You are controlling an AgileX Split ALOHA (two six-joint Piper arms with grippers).
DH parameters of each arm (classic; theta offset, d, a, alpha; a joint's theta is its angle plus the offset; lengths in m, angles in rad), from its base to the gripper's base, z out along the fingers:
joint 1: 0 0.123 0 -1.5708
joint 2: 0.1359 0 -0.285 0
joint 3: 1.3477 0 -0.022 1.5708
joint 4: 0 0.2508 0 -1.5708
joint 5: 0 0 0.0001 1.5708
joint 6: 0 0.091 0 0
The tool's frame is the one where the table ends.
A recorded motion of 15 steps. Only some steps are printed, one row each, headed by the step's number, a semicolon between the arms.
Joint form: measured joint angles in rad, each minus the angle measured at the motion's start. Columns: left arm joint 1, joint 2, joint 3, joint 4, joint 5, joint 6; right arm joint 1, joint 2, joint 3, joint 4, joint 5, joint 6.
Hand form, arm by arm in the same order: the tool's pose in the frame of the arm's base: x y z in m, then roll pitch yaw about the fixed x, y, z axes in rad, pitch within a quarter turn. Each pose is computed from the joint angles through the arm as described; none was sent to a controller.
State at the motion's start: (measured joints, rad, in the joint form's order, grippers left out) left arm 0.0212 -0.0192 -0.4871 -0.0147 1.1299 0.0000; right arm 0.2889 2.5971 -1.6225 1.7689 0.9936 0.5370
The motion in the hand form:
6: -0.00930 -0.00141 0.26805 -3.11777 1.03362 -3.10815; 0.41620 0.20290 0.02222 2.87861 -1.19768 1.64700
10: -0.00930 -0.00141 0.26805 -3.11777 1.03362 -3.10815; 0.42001 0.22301 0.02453 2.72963 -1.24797 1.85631
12: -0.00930 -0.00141 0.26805 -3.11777 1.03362 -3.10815; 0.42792 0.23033 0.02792 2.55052 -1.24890 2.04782
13: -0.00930 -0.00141 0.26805 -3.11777 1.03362 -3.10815; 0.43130 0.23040 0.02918 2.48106 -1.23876 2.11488
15: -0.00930 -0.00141 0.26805 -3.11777 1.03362 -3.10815; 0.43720 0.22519 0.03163 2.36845 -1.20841 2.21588
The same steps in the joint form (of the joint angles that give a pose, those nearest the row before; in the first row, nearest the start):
6: 0.0000 0.0000 0.0000 0.0000 0.0007 0.0000; 0.0021 -0.0464 0.1266 0.0025 0.0036 -0.0025
10: 0.0000 0.0000 0.0000 0.0000 0.0007 0.0000; 0.0352 -0.0055 0.0414 -0.0008 0.0612 -0.0037
12: 0.0000 0.0000 0.0000 0.0000 0.0007 0.0000; 0.0430 0.0181 -0.0230 -0.0018 0.0756 -0.0188
13: 0.0000 0.0000 0.0000 0.0000 0.0007 0.0000; 0.0409 0.0234 -0.0406 -0.0018 0.0755 -0.0322
15: 0.0000 0.0000 0.0000 0.0000 0.0007 0.0000; 0.0270 0.0246 -0.0553 -0.0030 0.0733 -0.0694

